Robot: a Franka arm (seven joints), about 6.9 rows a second.
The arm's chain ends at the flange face. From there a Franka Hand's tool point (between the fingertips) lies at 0.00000 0.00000 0.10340 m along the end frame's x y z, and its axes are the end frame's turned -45 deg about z.
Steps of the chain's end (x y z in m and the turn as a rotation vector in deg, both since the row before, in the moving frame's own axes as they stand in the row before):
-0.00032, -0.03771, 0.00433, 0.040, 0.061, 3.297
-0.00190, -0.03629, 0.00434, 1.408, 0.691, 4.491
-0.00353, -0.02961, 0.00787, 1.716, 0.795, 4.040
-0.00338, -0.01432, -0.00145, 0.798, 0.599, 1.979
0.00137, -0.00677, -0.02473, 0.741, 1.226, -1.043
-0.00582, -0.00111, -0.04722, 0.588, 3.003, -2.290
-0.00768, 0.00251, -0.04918, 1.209, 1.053, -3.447
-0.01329, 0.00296, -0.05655, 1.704, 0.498, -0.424
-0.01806, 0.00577, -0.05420, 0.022, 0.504, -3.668
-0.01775, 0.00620, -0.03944, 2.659, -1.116, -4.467
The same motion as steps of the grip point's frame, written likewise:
0.02657, -0.02686, 0.00433, -0.015, 0.071, 3.297
0.02703, -0.02781, 0.00430, 0.507, 1.484, 4.491
0.02168, -0.02449, 0.00781, 0.651, 1.776, 4.040
0.00952, -0.01274, -0.00147, 0.141, 0.988, 1.979
0.00827, -0.00322, -0.02476, -0.343, 1.391, -1.043
0.00131, -0.00191, -0.04737, -1.708, 2.539, -2.290
-0.00433, -0.00394, -0.04922, 0.110, 1.599, -3.447
-0.00869, -0.00885, -0.05660, 0.853, 1.557, -0.424
-0.01616, -0.00810, -0.05420, -0.341, 0.372, -3.668
-0.01516, -0.01305, -0.03957, 2.669, 1.091, -4.467

